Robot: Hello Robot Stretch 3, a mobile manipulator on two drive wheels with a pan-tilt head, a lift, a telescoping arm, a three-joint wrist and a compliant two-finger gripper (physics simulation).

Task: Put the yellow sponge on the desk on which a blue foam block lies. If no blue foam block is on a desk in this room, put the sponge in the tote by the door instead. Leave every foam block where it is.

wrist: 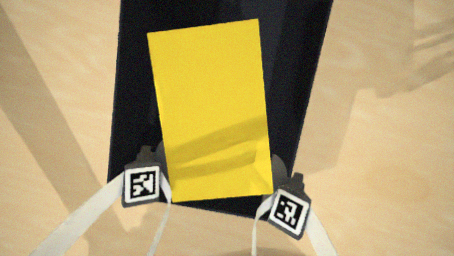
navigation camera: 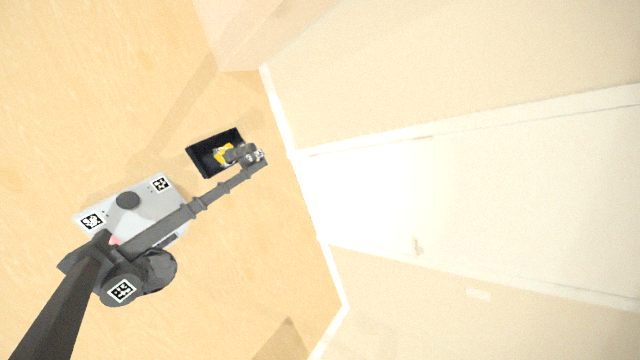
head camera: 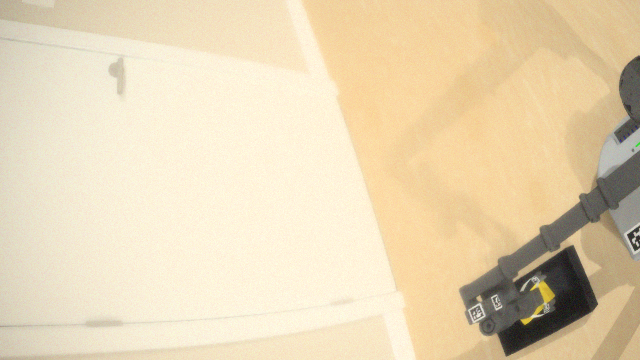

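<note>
The yellow sponge [head camera: 548, 291] [navigation camera: 219, 157] [wrist: 215, 100] is held between the two fingertips of my gripper [head camera: 543, 295] [navigation camera: 223, 155] [wrist: 221, 163], which is shut on its near end. The sponge is over the black tote [head camera: 584, 280] [navigation camera: 197, 162] [wrist: 134, 90], an open box on the floor by the door. In the wrist view, tote shows around the sponge on all sides. How high the sponge is above the tote's bottom is hard to tell. No desk top and no foam block shows in these views.
A white door [head camera: 200, 175] [navigation camera: 500, 190] with a handle [head camera: 120, 77] [navigation camera: 416, 246] stands in the wall beyond the tote. My arm [head camera: 530, 252] [navigation camera: 217, 192] reaches out past the tote, and my base [navigation camera: 150, 212] is close to it. A pale piece of furniture [navigation camera: 240, 35] stands against the wall.
</note>
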